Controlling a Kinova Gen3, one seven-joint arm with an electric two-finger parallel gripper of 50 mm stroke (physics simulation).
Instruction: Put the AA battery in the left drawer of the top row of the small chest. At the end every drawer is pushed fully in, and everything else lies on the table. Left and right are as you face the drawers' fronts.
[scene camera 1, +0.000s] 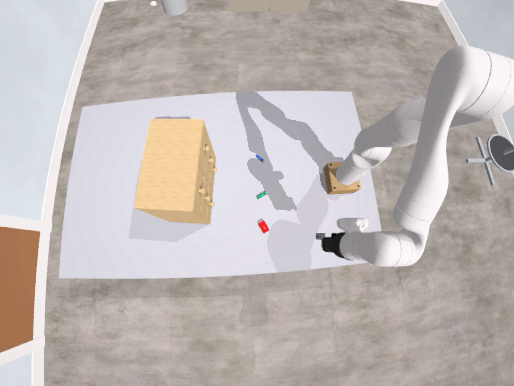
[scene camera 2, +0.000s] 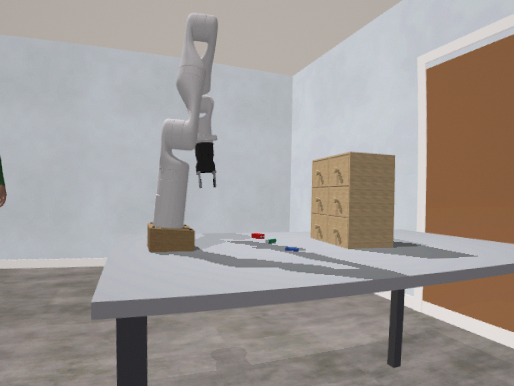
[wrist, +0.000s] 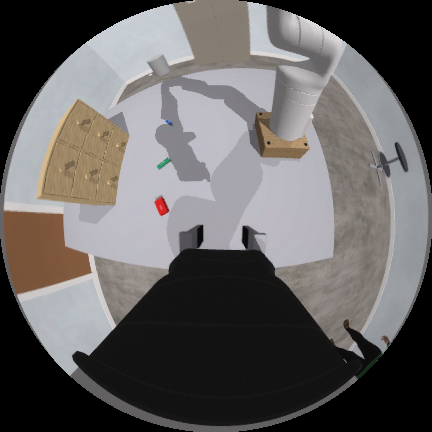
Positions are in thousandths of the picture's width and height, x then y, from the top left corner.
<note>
In view: my gripper (wrist: 515, 541), a small wooden chest (scene camera 1: 324, 488), a drawer (wrist: 135, 406), a drawer (wrist: 249, 413) and a drawer (wrist: 170, 302).
The small wooden chest also shows in scene camera 2 (scene camera 2: 723, 517).
</note>
